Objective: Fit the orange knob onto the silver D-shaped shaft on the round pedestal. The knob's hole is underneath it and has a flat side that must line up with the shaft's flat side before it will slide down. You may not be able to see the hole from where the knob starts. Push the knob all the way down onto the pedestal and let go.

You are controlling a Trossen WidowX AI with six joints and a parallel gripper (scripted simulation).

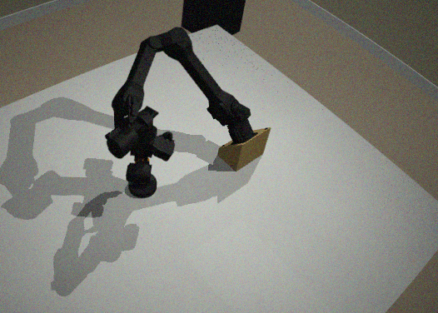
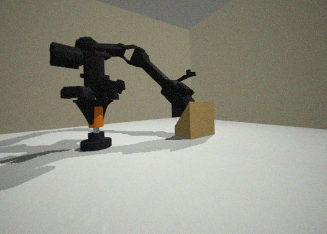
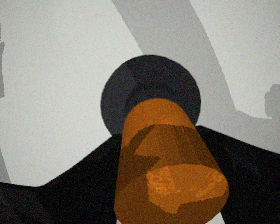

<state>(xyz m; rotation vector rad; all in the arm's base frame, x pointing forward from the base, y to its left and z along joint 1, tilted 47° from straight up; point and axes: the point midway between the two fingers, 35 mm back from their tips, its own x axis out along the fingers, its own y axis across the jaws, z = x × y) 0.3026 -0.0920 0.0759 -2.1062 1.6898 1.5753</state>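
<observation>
My gripper tip is 4 cm above the round black pedestal. Also, from my gripper tip: orange knob (3 cm above).
</observation>
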